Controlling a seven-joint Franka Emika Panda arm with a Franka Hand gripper.
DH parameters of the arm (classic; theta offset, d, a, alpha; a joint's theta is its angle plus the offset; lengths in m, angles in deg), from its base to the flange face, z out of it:
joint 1: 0 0.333 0 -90
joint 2: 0 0 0 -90
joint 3: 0 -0.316 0.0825 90
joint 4: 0 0 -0.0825 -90
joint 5: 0 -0.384 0 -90
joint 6: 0 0 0.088 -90
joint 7: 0 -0.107 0 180
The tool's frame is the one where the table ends.
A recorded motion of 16 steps. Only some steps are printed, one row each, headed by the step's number.
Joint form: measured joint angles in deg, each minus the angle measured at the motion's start. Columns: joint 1, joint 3, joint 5, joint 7, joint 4, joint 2, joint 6.
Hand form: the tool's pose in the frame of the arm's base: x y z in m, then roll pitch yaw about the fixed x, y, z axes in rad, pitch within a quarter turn. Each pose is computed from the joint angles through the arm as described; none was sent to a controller.
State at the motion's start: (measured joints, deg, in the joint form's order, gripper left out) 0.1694 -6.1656 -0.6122 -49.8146 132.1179 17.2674 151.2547
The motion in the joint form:
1: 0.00 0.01 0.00 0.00 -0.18 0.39 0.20
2: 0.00 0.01 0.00 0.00 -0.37 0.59 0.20
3: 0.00 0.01 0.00 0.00 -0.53 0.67 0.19
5: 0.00 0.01 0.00 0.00 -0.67 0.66 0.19
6: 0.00 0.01 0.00 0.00 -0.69 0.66 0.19
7: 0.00 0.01 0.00 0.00 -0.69 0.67 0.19
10: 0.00 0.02 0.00 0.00 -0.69 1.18 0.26
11: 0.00 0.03 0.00 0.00 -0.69 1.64 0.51
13: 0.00 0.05 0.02 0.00 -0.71 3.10 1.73
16: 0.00 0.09 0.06 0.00 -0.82 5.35 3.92
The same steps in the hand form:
1: 0.5283 0.0594 0.2165 -3.0913 0.0072 -0.7737
2: 0.5292 0.0595 0.2158 -3.0912 0.0076 -0.7738
3: 0.5301 0.0596 0.2161 -3.0901 0.0069 -0.7739
5: 0.5310 0.0596 0.2171 -3.0881 0.0052 -0.7740
6: 0.5312 0.0597 0.2172 -3.0879 0.0050 -0.7740
7: 0.5312 0.0597 0.2171 -3.0880 0.0051 -0.7740
10: 0.5302 0.0596 0.2125 -3.0933 0.0106 -0.7743
11: 0.5297 0.0595 0.2086 -3.0957 0.0135 -0.7746
13: 0.5288 0.0595 0.1972 -3.0972 0.0175 -0.7756
16: 0.5280 0.0594 0.1805 -3.0945 0.0191 -0.7773

